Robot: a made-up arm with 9 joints.
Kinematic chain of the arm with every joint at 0, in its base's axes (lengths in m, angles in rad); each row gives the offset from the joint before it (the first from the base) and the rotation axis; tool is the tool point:
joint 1: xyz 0 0 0.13 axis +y
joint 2: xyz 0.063 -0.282 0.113 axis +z
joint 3: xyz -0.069 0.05 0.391 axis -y
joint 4: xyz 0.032 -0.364 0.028 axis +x
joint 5: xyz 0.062 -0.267 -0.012 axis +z
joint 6: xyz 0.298 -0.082 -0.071 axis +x
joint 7: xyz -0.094 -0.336 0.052 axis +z
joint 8: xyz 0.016 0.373 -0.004 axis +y
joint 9: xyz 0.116 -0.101 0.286 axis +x
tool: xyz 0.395 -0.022 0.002
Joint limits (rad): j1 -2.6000..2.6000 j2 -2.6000..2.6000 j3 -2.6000..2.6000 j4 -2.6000..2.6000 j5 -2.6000..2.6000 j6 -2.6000..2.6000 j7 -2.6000..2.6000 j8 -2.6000..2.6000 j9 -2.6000..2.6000
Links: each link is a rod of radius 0.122 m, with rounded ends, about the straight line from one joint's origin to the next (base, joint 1, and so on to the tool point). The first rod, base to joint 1, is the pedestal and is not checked.
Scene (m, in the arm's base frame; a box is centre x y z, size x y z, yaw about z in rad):
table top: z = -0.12
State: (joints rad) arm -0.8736 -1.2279 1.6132 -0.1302 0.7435 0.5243 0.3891 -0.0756 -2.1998
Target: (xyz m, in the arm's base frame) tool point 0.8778 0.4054 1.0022
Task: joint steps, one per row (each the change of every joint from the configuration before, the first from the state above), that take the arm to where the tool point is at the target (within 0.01 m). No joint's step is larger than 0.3 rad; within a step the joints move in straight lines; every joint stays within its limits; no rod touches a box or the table.
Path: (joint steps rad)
1: 0.2580 -0.1511 0.0523 -0.0280 -0.0021 -0.0070 -0.0830 -0.0072 0.0029
2: 0.2580 -0.1511 0.0523 -0.0279 -0.0021 -0.0069 -0.0829 -0.0072 0.0029
3: 0.2580 -0.1510 0.0524 -0.0280 -0.0020 -0.0070 -0.0830 -0.0072 0.0029
4: 0.2580 -0.1511 0.0523 -0.0279 -0.0021 -0.0070 -0.0829 -0.0072 0.0028
5: 0.2580 -0.1511 0.0523 -0.0280 -0.0021 -0.0069 -0.0830 -0.0072 0.0029
6: 0.2580 -0.1511 0.0523 -0.0279 -0.0021 -0.0070 -0.0829 -0.0072 0.0029

